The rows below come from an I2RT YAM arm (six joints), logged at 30 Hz.
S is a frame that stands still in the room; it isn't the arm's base.
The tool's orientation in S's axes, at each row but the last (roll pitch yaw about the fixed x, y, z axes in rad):
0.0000 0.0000 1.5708
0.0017 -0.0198 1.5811
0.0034 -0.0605 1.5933
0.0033 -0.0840 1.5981
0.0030 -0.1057 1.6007
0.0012 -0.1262 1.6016
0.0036 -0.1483 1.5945
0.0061 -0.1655 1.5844
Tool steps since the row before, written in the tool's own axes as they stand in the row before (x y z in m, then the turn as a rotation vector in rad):
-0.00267 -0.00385 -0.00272 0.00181 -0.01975 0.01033
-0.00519 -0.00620 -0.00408 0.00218 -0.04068 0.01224
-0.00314 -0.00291 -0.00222 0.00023 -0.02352 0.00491
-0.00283 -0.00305 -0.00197 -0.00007 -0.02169 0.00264
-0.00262 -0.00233 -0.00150 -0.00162 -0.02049 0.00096
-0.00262 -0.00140 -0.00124 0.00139 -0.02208 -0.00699
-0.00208 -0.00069 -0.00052 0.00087 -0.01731 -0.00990
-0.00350 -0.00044 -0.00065 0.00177 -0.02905 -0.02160
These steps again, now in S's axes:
0.00385 -0.00267 -0.00272 0.01975 0.00181 0.01033
0.00625 -0.00504 -0.00419 0.04068 0.00236 0.01221
0.00297 -0.00293 -0.00242 0.02353 0.00047 0.00484
0.00311 -0.00257 -0.00221 0.02170 0.00031 0.00255
0.00240 -0.00238 -0.00177 0.02053 -0.00109 0.00072
0.00147 -0.00240 -0.00156 0.02199 0.00294 -0.00679
0.00073 -0.00196 -0.00082 0.01721 0.00274 -0.00972
0.00048 -0.00334 -0.00122 0.02884 0.00573 -0.02119

